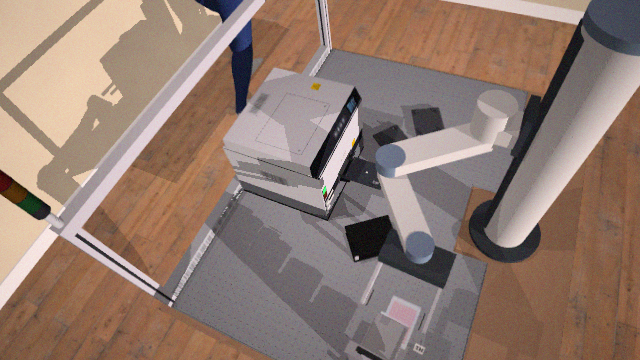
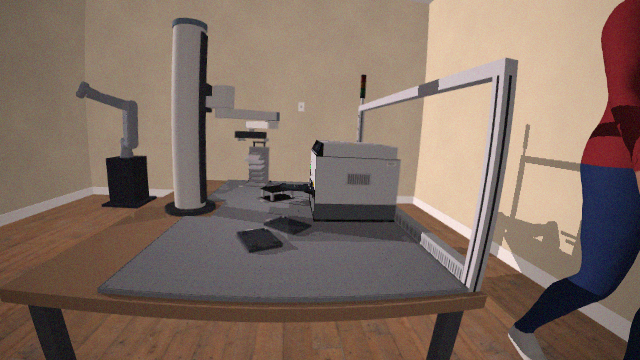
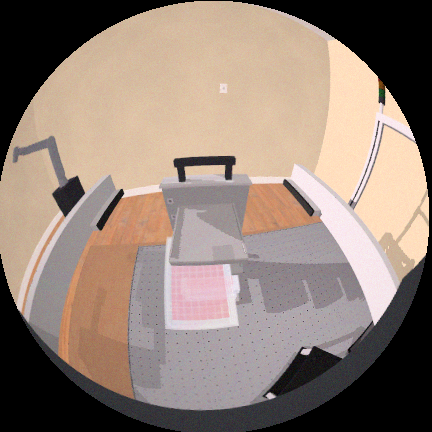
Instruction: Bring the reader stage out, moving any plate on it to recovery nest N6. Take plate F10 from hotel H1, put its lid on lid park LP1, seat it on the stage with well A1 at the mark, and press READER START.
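Places are measured from the arm's base along level axes (x ahead, y left, z up), in millimetres.
Where they show: gripper, fingertip midpoint: (image 1: pixel 391 317) (image 2: pixel 256 139) (image 3: pixel 202 172); arm's base, origin of the base link: (image 1: pixel 503 230) (image 2: pixel 190 208).
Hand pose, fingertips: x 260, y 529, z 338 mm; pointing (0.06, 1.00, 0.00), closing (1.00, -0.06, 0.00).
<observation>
Each offset is from my fingertips to the top centre of the thing. "*": to the spot under its first point.
My gripper (image 1: pixel 395 309) (image 3: pixel 202 172) is open and empty, its long fingers wide apart at hotel H1 (image 1: pixel 372 332) (image 2: pixel 258 165) (image 3: pixel 235 195). A pink plate {dx -17, dy -29, dz -106 mm} (image 1: pixel 402 310) (image 3: pixel 200 295) with a clear rim lies below finger level, partly under the hotel's grey top shelf. It is not between the fingertips; its name cannot be read. The reader {dx +545, dy -516, dz +22 mm} (image 1: pixel 295 115) (image 2: pixel 355 185) has its black stage {dx +283, dy -515, dz -203 mm} (image 1: pixel 361 172) (image 2: pixel 295 187) out at the front. No plate shows on the visible part of the stage; the arm hides some of it. LP1 and N6 cannot be told apart by label.
A black pad {* dx +177, dy -283, dz -266 mm} (image 1: pixel 367 240) (image 3: pixel 307 372) lies between reader and hotel. Two dark nests {* dx +145, dy -926, dz -313 mm} (image 1: pixel 427 120) (image 2: pixel 260 240) lie on the reader's other side. The arm's column (image 1: pixel 560 145) (image 2: pixel 189 120) stands beside the mat. A frame (image 1: pixel 165 120) (image 2: pixel 500 150) and a person (image 1: pixel 242 65) (image 2: pixel 610 200) are behind the reader.
</observation>
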